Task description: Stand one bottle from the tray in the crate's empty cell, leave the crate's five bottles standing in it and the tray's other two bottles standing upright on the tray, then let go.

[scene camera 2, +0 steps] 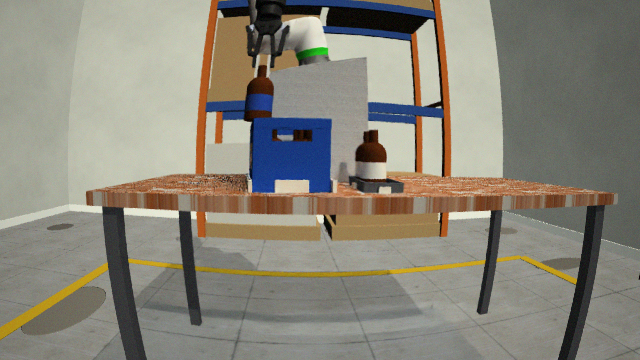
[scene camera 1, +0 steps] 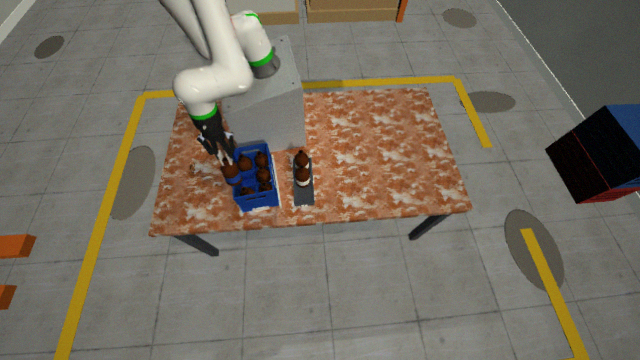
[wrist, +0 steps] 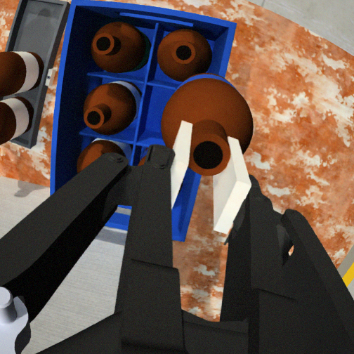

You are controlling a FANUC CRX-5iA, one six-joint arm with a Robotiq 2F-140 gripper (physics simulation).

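Where they show: gripper, fingertip midpoint: (scene camera 2: 261, 78) (scene camera 1: 227, 162); arm's base, link origin: (scene camera 1: 265, 67).
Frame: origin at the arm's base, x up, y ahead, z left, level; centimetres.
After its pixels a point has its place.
My gripper (scene camera 1: 226, 161) @(z -19.4, x -11.6, y 43.4 cm) (scene camera 2: 263, 65) (wrist: 202, 149) is shut on the neck of a brown bottle with a blue label (scene camera 1: 231, 174) @(z -18.3, x -14.0, y 48.0 cm) (scene camera 2: 260, 100) @(z -19.1, x -18.5, y 48.4 cm) (wrist: 215, 107). The bottle hangs roughly upright, its base near rim height at the left side of the blue crate (scene camera 1: 258, 202) @(z -10.8, x -32.8, y 54.0 cm) (scene camera 2: 292, 167) @(z -10.7, x -35.3, y 54.0 cm) (wrist: 61, 105), partly outside the wall. Five bottles stand in the crate; the empty cell is the middle one of the column nearest the held bottle, partly hidden by it in the wrist view. Two white-labelled bottles (scene camera 1: 301, 159) @(z 12.1, x -29.0, y 34.7 cm) (scene camera 1: 302, 176) @(z 11.7, x -29.7, y 44.1 cm) stand upright on the dark tray (scene camera 1: 303, 196) @(z 11.1, x -40.6, y 50.1 cm) (scene camera 2: 370, 189) @(z 7.7, x -40.3, y 55.0 cm) (wrist: 40, 25).
The grey robot pedestal (scene camera 1: 270, 117) @(z -0.4, x -12.5, y 19.8 cm) (scene camera 2: 320, 95) @(z -0.6, x -12.7, y 19.9 cm) stands close behind the crate. The tray is right of the crate in scene camera 1. Both stand on the brown-patterned table (scene camera 1: 375, 150) @(z 55.4, x -41.1, y 26.1 cm) (scene camera 2: 450, 187) @(z 38.1, x -41.1, y 39.3 cm). A tall shelf rack (scene camera 2: 204, 150) stands behind the robot.
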